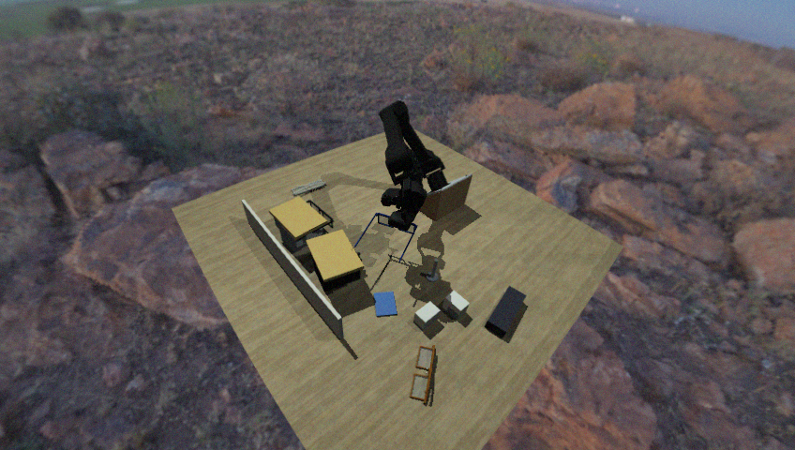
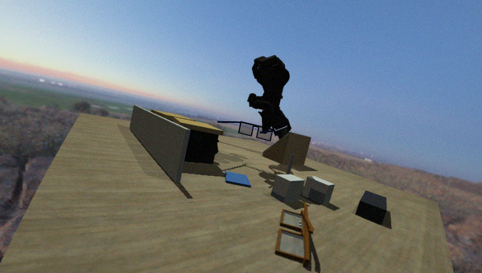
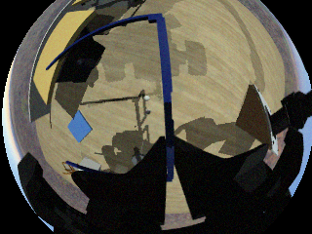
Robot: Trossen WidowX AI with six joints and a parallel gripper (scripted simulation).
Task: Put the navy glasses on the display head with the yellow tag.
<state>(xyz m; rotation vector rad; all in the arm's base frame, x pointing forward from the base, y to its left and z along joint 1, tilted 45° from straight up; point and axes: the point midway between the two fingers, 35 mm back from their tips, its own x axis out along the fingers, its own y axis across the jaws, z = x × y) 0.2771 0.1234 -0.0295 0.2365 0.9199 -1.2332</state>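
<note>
Right now my gripper tip is 140 mm to the right of the grey post, 100 mm above it and 10 mm past it. Round my gripper tip: blue pad 180 mm ahead, 120 mm to the left, 120 mm below; black box 380 mm to the left, 100 mm below, 80 mm behind; long white wall 350 mm ahead, 160 mm to the right, 70 mm below.
</note>
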